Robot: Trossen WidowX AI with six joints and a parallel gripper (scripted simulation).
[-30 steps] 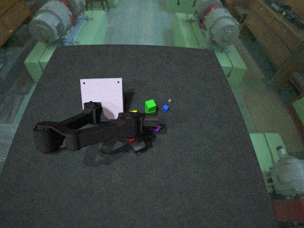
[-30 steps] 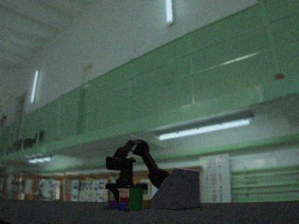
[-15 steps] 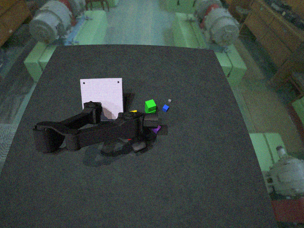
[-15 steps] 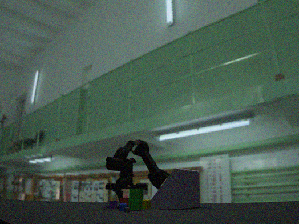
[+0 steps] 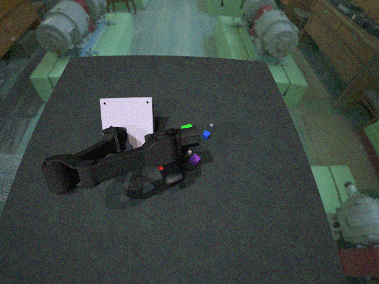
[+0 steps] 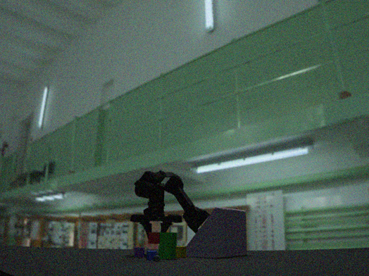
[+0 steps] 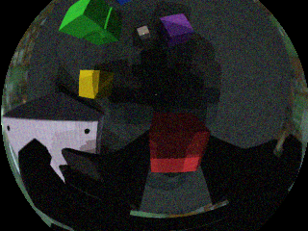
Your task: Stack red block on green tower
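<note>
The small white cube lies 10 cm ahead of my gripper tip, 9 cm to the left of it and 4 cm below it. Also, from my gripper tip: yellow block 12 cm to the left, 3 cm below; then red block 1 cm above; then purple block 12 cm ahead, 5 cm to the left, 3 cm below.
</note>
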